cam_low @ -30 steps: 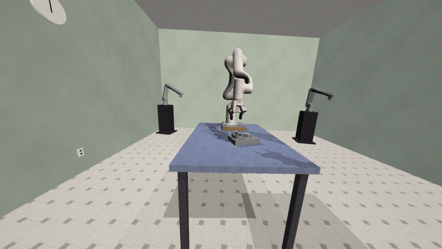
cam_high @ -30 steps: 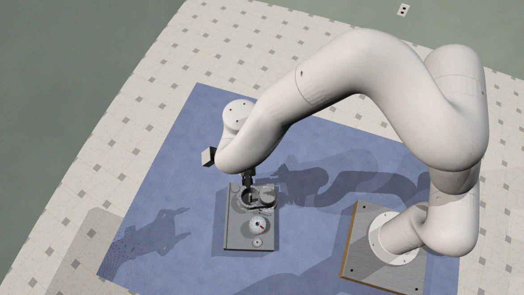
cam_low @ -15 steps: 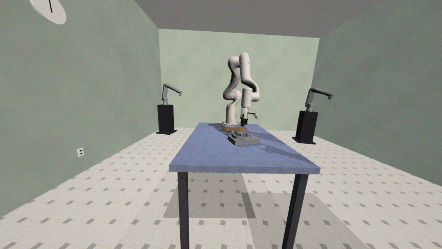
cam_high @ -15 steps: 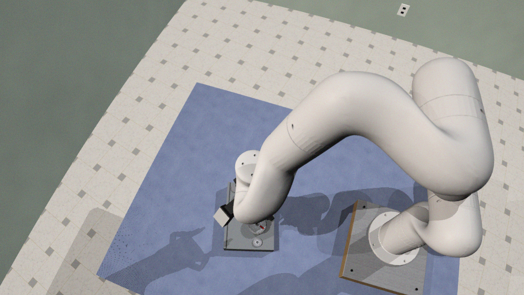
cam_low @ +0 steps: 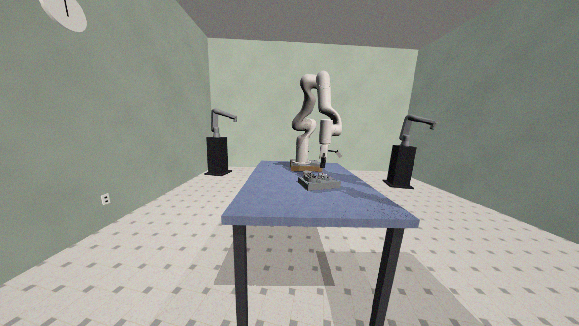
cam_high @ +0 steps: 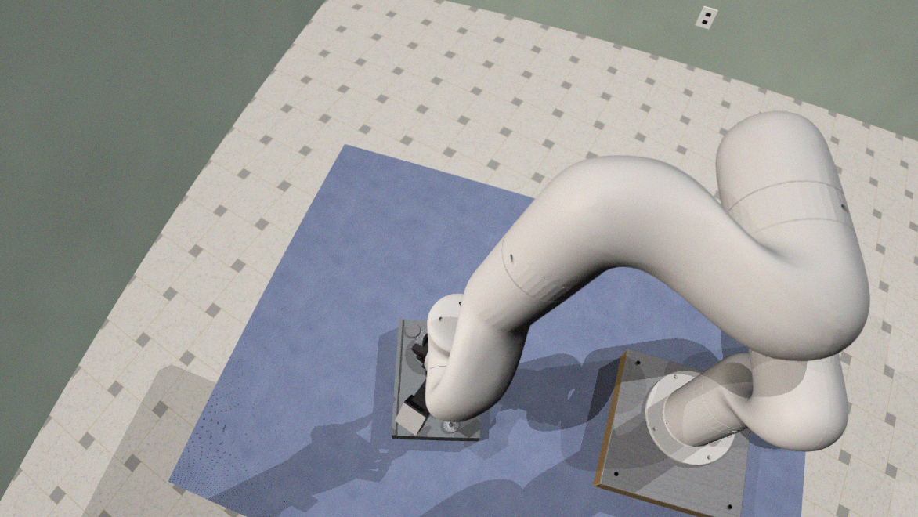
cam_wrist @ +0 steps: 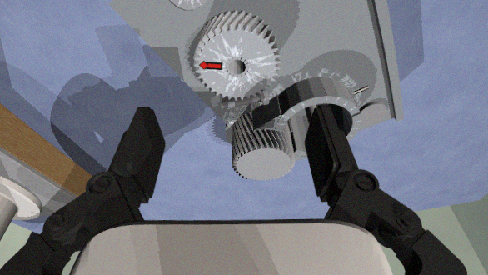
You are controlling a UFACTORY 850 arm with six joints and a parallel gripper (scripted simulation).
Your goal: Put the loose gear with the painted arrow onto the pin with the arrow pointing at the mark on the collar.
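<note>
Right now my hand is 8 cm above the gear.
</note>
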